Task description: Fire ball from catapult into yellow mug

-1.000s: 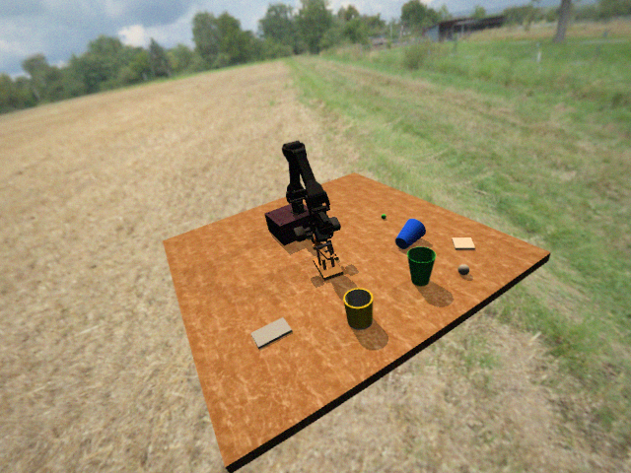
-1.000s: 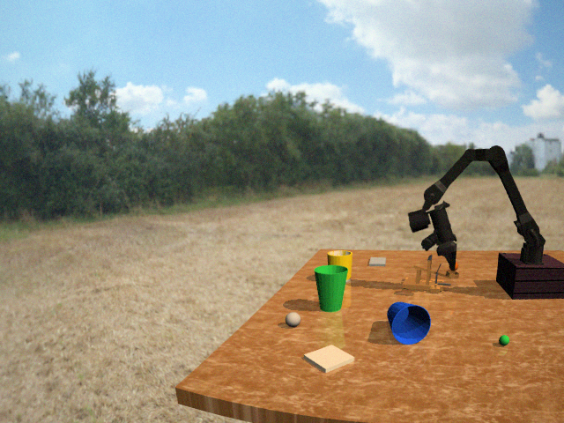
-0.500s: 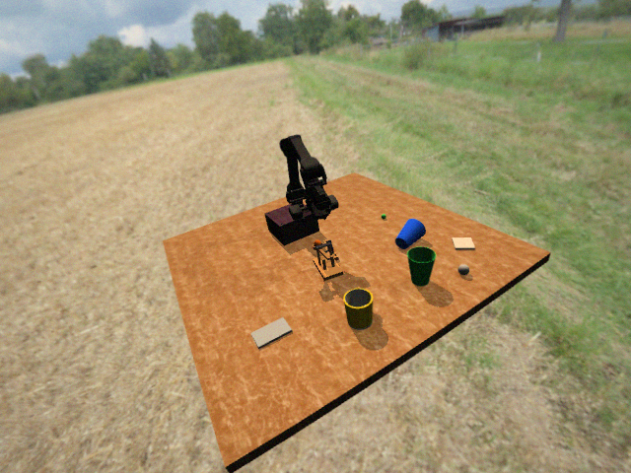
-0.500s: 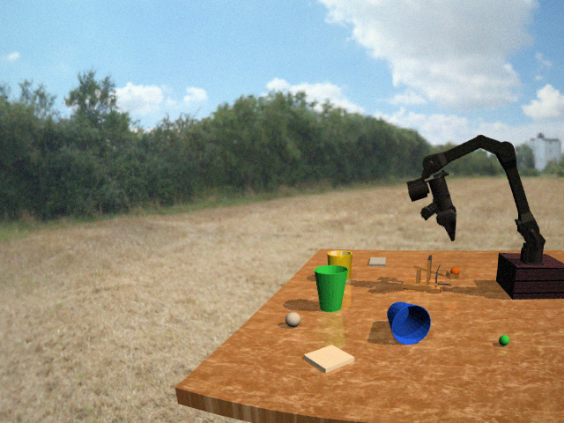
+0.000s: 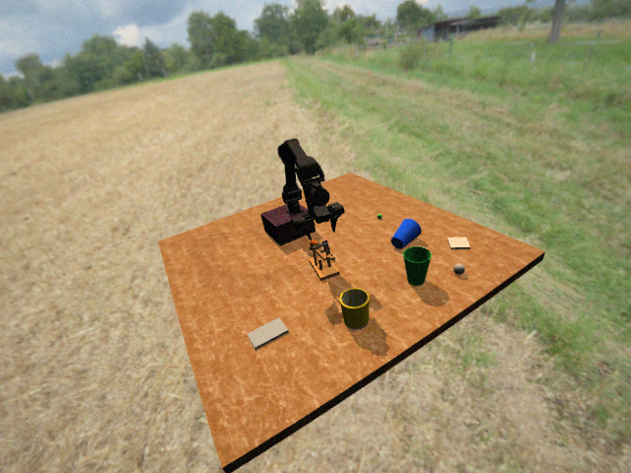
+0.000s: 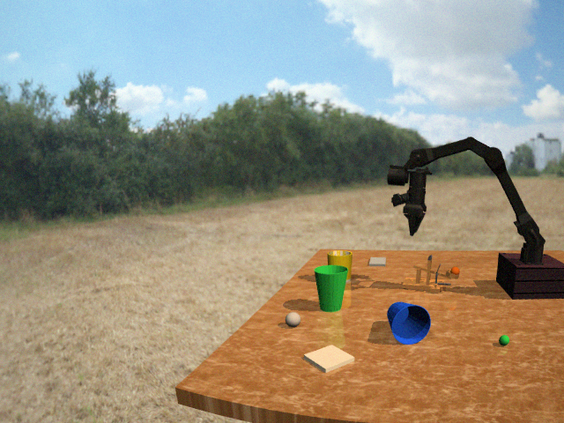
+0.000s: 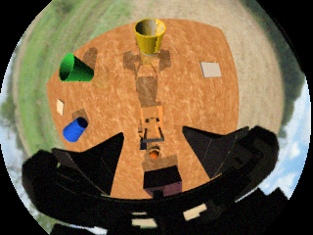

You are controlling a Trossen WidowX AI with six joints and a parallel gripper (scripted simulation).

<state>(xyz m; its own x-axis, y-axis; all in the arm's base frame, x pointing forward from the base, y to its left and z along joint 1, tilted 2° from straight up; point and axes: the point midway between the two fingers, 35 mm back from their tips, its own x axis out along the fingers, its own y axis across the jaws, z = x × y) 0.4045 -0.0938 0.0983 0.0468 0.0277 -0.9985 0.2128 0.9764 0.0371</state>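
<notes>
The orange ball lies 15 cm behind my gripper tip, 4 cm to the left of it and 12 cm below it. Also, from my gripper tip: wooden catapult 8 cm behind, 4 cm to the left, 13 cm below; then green cup 25 cm ahead, 22 cm to the left, 15 cm below; then yellow mug 26 cm ahead, 7 cm to the right, 15 cm below.
</notes>
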